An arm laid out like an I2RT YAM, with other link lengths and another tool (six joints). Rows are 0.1 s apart.
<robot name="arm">
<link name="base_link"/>
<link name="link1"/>
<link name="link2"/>
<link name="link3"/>
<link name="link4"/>
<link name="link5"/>
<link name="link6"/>
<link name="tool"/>
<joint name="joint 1" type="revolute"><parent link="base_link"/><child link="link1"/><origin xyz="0 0 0.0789"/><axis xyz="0 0 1"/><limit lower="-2.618" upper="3.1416"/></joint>
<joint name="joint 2" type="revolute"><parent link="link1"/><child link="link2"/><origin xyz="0.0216 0.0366 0.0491"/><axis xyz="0 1 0"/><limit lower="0" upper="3.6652"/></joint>
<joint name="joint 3" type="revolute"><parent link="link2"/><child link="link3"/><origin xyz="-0.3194 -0.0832 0"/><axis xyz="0 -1 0"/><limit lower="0" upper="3.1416"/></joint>
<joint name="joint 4" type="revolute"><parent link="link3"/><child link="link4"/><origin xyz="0.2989 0.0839 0.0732"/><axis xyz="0 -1 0"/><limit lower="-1.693" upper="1.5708"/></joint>
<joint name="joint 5" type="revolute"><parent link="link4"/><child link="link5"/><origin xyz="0.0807 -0.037 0.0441"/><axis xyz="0 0 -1"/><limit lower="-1.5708" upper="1.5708"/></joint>
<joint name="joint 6" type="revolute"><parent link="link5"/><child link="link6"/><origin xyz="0.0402 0 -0.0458"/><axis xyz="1 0 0"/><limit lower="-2.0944" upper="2.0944"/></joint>
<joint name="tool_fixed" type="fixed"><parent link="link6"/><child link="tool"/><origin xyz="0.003 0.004 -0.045" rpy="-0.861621 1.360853 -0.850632"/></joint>
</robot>
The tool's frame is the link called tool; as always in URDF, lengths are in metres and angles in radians.
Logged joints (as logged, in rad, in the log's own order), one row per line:
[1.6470, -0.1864, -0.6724, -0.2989, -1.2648, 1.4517]
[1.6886, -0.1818, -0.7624, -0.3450, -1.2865, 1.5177]
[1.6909, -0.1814, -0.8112, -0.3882, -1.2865, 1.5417]
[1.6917, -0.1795, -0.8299, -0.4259, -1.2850, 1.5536]
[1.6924, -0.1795, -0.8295, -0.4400, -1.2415, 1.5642]
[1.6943, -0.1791, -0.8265, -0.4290, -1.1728, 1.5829]
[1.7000, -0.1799, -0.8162, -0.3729, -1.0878, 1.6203]
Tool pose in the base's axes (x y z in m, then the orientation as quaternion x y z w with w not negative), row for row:
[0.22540, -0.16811, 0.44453, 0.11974, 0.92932, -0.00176, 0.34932]
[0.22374, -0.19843, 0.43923, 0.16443, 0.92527, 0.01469, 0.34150]
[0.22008, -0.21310, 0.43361, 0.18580, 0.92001, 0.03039, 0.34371]
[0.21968, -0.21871, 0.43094, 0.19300, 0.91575, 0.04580, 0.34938]
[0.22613, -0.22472, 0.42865, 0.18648, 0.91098, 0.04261, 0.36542]
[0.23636, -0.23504, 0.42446, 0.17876, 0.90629, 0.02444, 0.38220]
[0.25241, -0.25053, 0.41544, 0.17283, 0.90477, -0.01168, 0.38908]
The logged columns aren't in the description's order. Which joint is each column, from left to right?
Columns, left to right: joint 3, joint 6, joint 1, joint 5, joint 4, joint 2.
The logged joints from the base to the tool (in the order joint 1, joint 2, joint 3, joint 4, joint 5, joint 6), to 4 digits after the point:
[-0.6724, 1.4517, 1.6470, -1.2648, -0.2989, -0.1864]
[-0.7624, 1.5177, 1.6886, -1.2865, -0.3450, -0.1818]
[-0.8112, 1.5417, 1.6909, -1.2865, -0.3882, -0.1814]
[-0.8299, 1.5536, 1.6917, -1.2850, -0.4259, -0.1795]
[-0.8295, 1.5642, 1.6924, -1.2415, -0.4400, -0.1795]
[-0.8265, 1.5829, 1.6943, -1.1728, -0.4290, -0.1791]
[-0.8162, 1.6203, 1.7000, -1.0878, -0.3729, -0.1799]

